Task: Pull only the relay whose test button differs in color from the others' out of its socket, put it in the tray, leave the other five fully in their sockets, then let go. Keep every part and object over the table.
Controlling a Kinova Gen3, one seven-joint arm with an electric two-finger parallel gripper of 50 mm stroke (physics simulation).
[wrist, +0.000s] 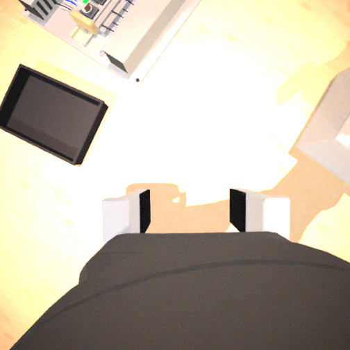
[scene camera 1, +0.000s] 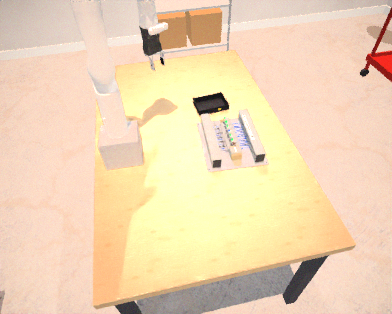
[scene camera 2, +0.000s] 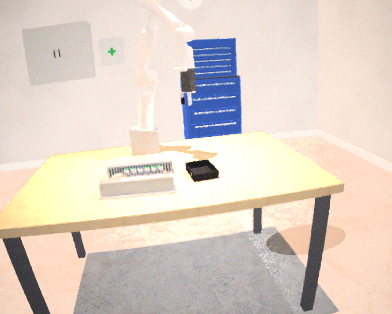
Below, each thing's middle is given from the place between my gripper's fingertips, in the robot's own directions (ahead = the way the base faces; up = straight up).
Right now the panel (scene camera 1: 247,161) is 320 mm to the right of my hand, 280 mm below it and 210 mm ahead of it.
